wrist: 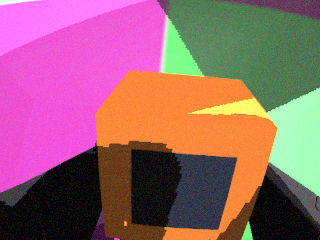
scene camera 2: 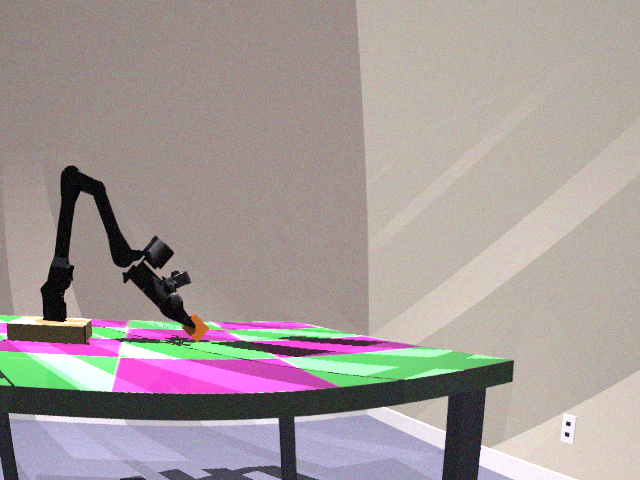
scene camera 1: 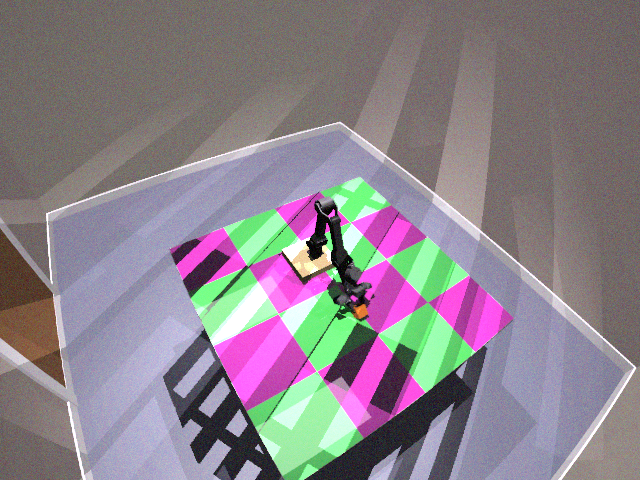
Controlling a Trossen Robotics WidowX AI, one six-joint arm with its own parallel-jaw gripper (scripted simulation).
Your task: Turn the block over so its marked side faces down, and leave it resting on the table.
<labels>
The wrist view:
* gripper: 180,159
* block: 172,149
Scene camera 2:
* gripper: 193,326
</labels>
